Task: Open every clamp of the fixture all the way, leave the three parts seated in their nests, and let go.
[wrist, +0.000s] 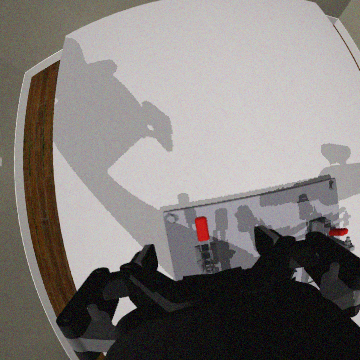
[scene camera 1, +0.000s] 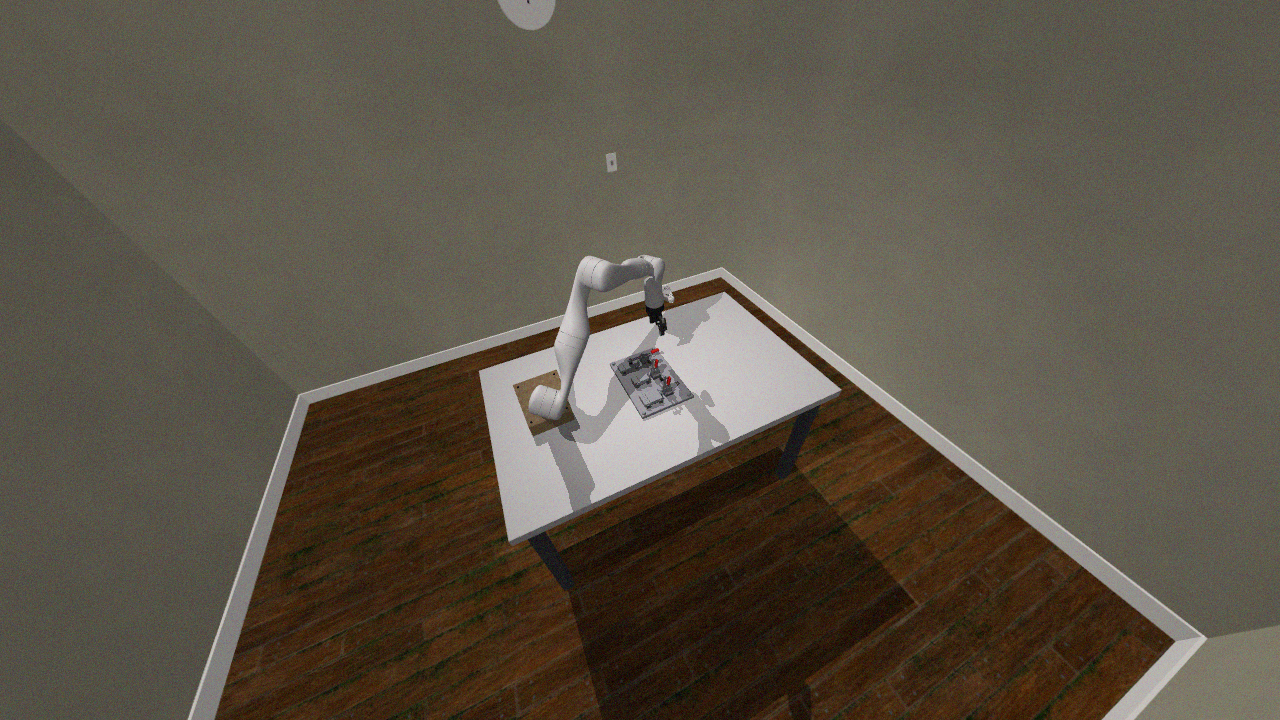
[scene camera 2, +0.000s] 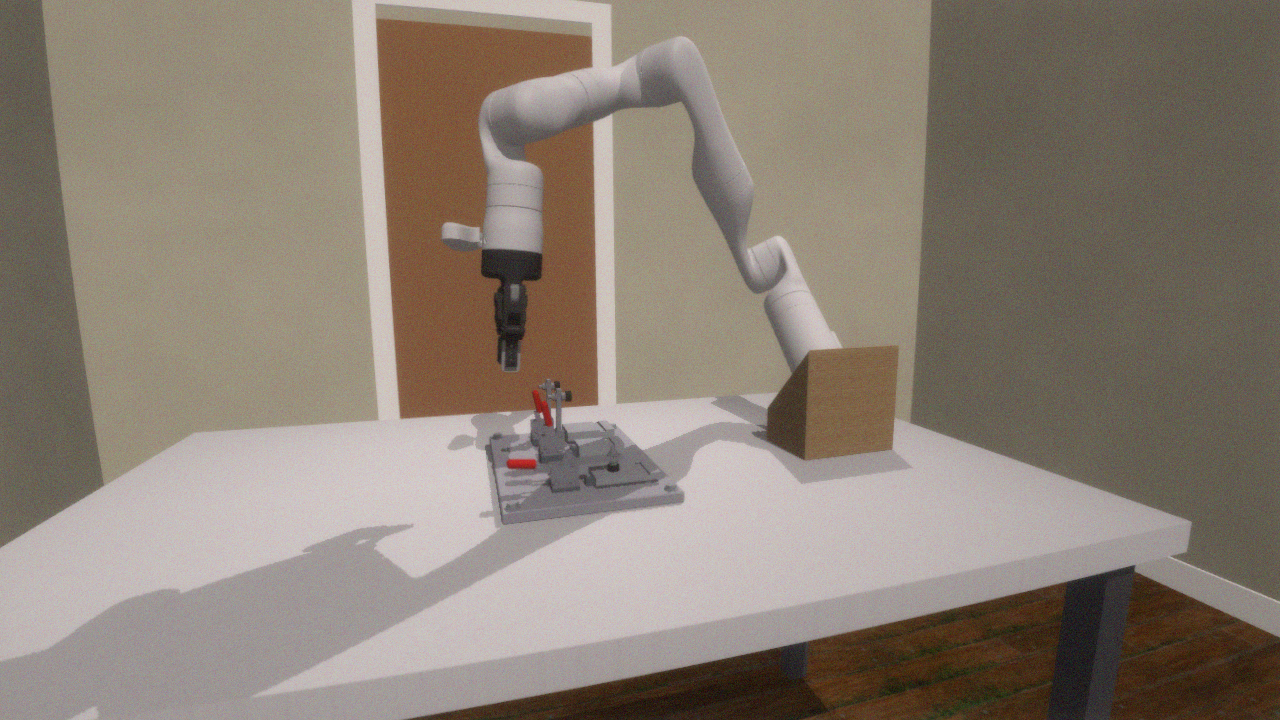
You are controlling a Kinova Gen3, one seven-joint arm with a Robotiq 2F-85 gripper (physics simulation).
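Places are measured from the arm's base along level axes (x ahead, y left, z up), in centimetres.
Where they show: gripper, fingertip midpoint: (wrist: 205, 246) (scene camera 1: 657, 328) (scene camera 2: 507, 367); arm's base at its link origin: (scene camera 2: 825, 382).
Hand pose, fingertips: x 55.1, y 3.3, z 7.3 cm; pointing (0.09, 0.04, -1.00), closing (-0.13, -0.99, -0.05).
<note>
Each offset is from my fingertips to the centre of the thing. "spot": to the spot under its first point. Level surfaces: height alone.
The grey fixture (scene camera 1: 684, 395) (scene camera 2: 586, 511) (wrist: 173, 250) lies on the table. Its clamp nearest scene camera 2 has a flat red handle @(spot: dx -1.3, dy +0.0, dz -12.5 cm) (scene camera 1: 655, 351) (scene camera 2: 521, 463) (wrist: 201, 228), with its black-tipped arm down on a part @(dx -14.9, dy +2.4, dz -15.5 cm) (scene camera 2: 637, 473). The middle clamp's red handle @(dx -7.4, dy -9.6, dz -9.2 cm) (scene camera 1: 655, 363) and the far clamp's red handle @(dx -8.5, dy -20.6, dz -11.6 cm) (scene camera 1: 667, 381) (wrist: 338, 232) stand up, as do their arms in scene camera 2. Another part @(dx -17.2, dy -19.5, dz -15.2 cm) (scene camera 1: 650, 399) sits in its nest; the third is hard to make out. My gripper (scene camera 1: 661, 332) (scene camera 2: 509, 367) (wrist: 205, 246) is open and empty, well above the fixture. Its finger hides the middle clamp in the wrist view.
The white table @(dz -18.1 cm) (scene camera 1: 760, 367) (scene camera 2: 805, 537) (wrist: 240, 100) carries the fixture. The arm's base stands at a wooden mount (scene camera 1: 528, 389) (scene camera 2: 850, 402) on one side of the fixture. Shadows of the arm fall across the table and fixture.
</note>
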